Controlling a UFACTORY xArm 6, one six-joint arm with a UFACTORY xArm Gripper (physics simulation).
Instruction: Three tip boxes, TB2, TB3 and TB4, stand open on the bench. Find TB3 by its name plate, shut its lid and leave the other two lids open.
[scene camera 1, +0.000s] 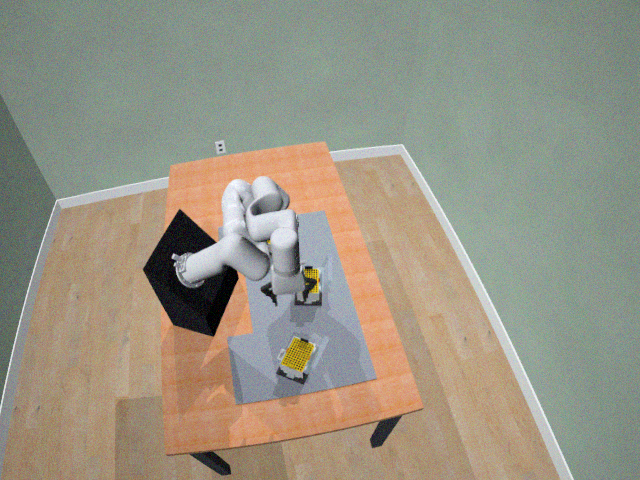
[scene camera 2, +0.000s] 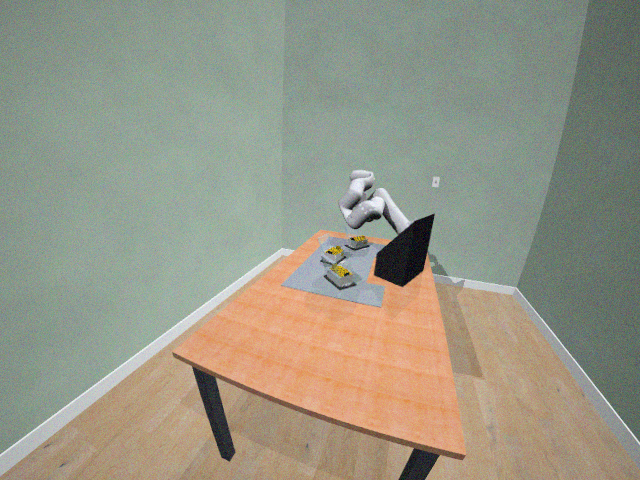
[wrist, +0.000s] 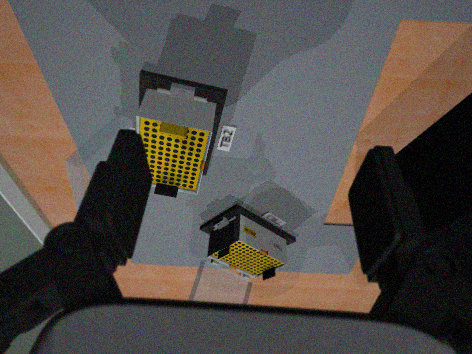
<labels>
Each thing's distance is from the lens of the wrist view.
gripper (wrist: 252, 162): 0.13 m
clear lid (wrist: 81, 164): 0.34 m
clear lid (wrist: 213, 283): 0.65 m
grey mat (wrist: 299, 86): 0.42 m
</labels>
